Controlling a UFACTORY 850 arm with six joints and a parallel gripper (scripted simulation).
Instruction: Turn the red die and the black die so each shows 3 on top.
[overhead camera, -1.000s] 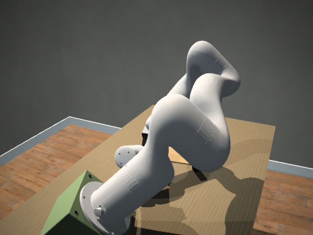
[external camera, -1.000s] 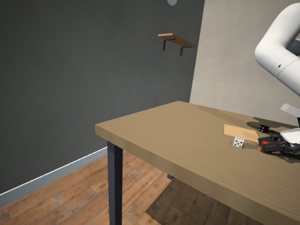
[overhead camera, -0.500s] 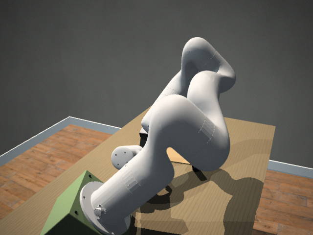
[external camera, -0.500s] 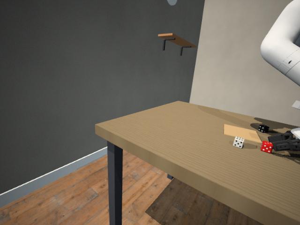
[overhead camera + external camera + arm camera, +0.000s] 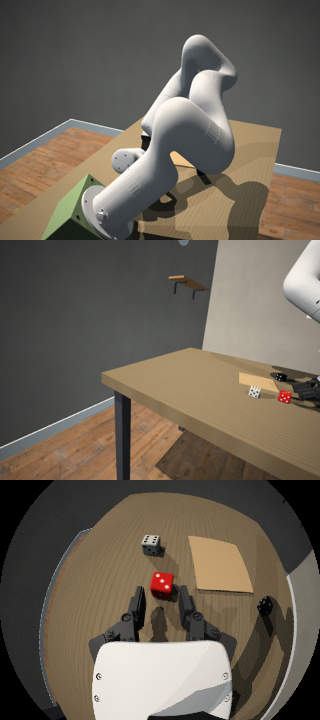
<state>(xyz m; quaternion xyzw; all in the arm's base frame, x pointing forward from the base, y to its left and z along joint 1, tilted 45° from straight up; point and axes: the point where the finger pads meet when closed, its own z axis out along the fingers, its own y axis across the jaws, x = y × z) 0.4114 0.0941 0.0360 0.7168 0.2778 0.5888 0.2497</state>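
Now: the red die 40 mm ahead of my hand and 30 mm below it. From my hand the other things lie so: tan mat (120 mm to the right, 120 mm ahead, 50 mm below); black die (220 mm to the right, 30 mm below, 30 mm ahead); white die (130 mm ahead, 30 mm to the left, 30 mm below).
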